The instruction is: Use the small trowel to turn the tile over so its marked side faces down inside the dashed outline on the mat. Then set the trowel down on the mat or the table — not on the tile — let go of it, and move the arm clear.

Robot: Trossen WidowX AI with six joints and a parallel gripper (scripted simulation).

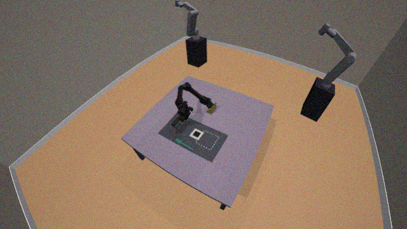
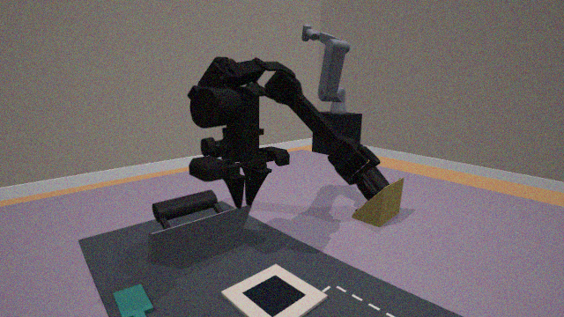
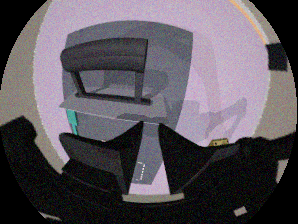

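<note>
Right now the dark mat is 13 cm to the left of my gripper tip, 9 cm below it and 8 cm ahead of it. From my gripper tip the other things lie so: teal trowel: 22 cm ahead, 13 cm to the left, 7 cm below; tile: 17 cm to the left, 6 cm below, 6 cm ahead.
</note>
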